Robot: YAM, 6 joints.
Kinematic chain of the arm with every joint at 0, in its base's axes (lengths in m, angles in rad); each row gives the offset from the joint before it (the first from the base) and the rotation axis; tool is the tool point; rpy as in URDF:
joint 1: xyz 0 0 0.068 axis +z
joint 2: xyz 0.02 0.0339 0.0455 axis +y
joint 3: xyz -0.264 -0.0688 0 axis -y
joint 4: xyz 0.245 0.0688 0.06 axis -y
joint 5: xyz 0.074 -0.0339 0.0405 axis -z
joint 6: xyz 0.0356 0 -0.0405 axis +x
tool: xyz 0 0 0 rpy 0 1.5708 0
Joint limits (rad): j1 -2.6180..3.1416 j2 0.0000..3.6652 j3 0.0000..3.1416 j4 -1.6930..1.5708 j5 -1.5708..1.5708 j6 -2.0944..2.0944
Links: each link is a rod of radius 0.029 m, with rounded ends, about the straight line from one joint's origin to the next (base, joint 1, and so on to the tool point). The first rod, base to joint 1, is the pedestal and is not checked.
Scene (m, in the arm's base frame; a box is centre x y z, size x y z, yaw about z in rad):
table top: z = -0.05
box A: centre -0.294 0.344 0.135 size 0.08 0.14 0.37 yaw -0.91
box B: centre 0.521 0.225 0 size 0.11 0.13 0.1 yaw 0.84
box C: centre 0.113 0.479 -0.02 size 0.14 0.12 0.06 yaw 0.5
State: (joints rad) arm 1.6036 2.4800 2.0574 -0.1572 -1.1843 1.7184
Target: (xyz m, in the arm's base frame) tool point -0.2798 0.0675 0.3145
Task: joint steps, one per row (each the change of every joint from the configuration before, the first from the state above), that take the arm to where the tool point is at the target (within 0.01 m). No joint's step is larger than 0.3 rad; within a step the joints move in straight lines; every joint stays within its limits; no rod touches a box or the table.
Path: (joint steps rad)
1: -0.0052 -0.2576 -0.0323 -0.1091 -0.1288 0.1176
2: -0.0051 -0.2575 -0.0324 -0.1091 -0.1289 0.1175
3: -0.0052 -0.2576 -0.0323 -0.1091 -0.1288 0.1176
4: 0.2393 -0.0556 -0.1503 -0.0410 0.0492 -0.0706
5: 0.2393 -0.0555 -0.1504 -0.0409 0.0493 -0.0705
6: 0.2393 -0.0556 -0.1503 -0.0410 0.0492 -0.0705
7: 0.2393 -0.0556 -0.1503 -0.0409 0.0493 -0.0706
8: 0.2393 -0.0555 -0.1504 -0.0409 0.0492 -0.0705

